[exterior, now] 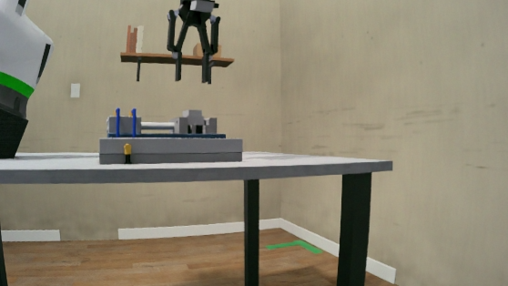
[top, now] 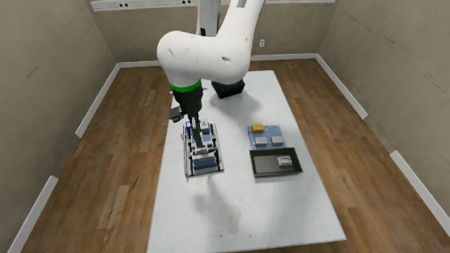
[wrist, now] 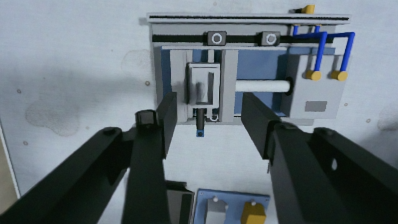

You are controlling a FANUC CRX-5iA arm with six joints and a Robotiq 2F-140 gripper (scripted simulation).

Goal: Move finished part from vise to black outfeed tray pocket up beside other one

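My gripper is now 80 mm past the vise screw rod, 10 mm to the right of it and 140 mm above it. From my hand the other things lie so: blue pallet (40 mm behind, 370 mm to the left, 210 mm below); orange block (100 mm behind, 330 mm to the left, 190 mm below).
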